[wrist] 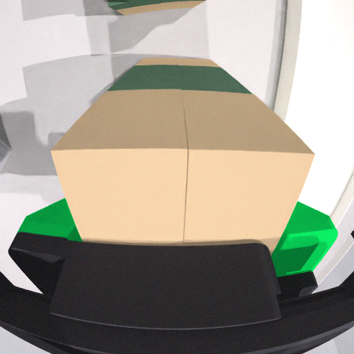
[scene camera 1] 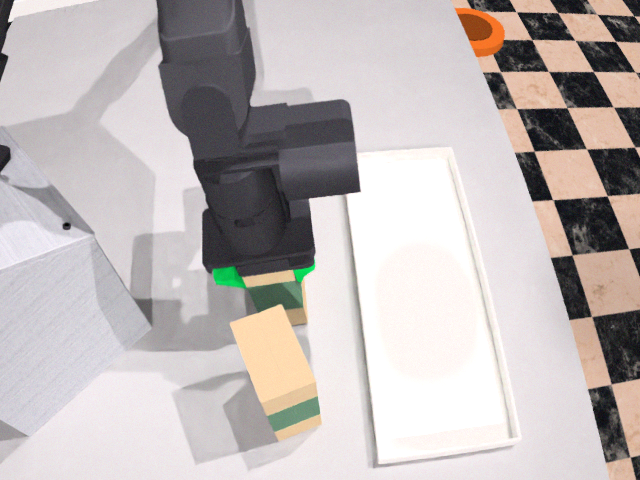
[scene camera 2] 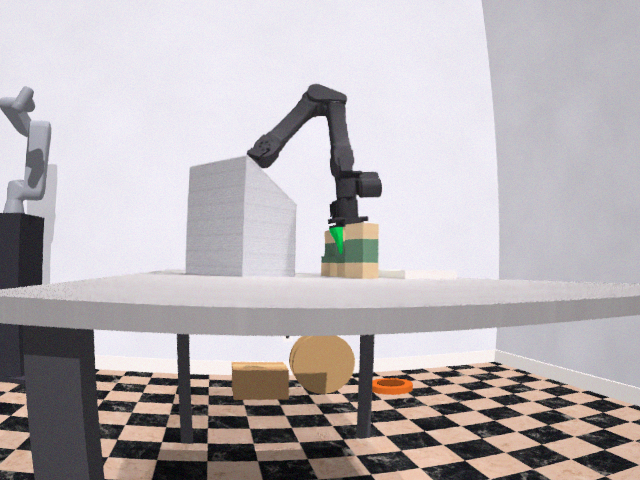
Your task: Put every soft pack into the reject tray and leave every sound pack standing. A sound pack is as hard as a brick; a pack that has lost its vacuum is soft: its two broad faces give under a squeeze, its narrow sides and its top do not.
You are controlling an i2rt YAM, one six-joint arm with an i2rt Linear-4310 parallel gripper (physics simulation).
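Places are measured from the arm's base along level axes (x ahead, y left, z up), in millimetres.
Where they show: gripper, fingertip midpoint: [scene camera 1: 275,280]; arm's base at its link origin: [scene camera 2: 242,185].
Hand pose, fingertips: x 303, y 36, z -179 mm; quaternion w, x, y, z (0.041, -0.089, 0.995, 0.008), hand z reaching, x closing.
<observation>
Each offset is from my fingertips to the top centre of the thing. Level surfaces: height alone.
My gripper [scene camera 1: 264,274] [scene camera 2: 338,240] [wrist: 180,227] is down at the middle pack, one green finger along each broad side, and is shut on it. The middle pack [scene camera 1: 277,296] [scene camera 2: 333,268] [wrist: 150,185] is tan with a green band and upright; its top shows a thin seam in the wrist view. The front pack {16 mm ahead, 111 mm right, 73 mm up} [scene camera 1: 273,356] [scene camera 2: 361,250] stands upright close in front of it. Part of another pack [wrist: 157,5] shows at the top edge of the wrist view; the arm hides it in scene camera 1. The white reject tray {162 mm ahead, 32 mm left, 45 mm down} [scene camera 1: 423,206] [scene camera 2: 429,274] [wrist: 325,75] lies right of the packs.
A tall grey block [scene camera 1: 46,330] [scene camera 2: 217,222] with a sloped side stands left of the packs on the table {67 mm down} [scene camera 1: 382,77]. The tray has low raised walls. An orange ring [scene camera 1: 495,41] [scene camera 2: 392,390] lies on the checkered floor past the table's edge.
</observation>
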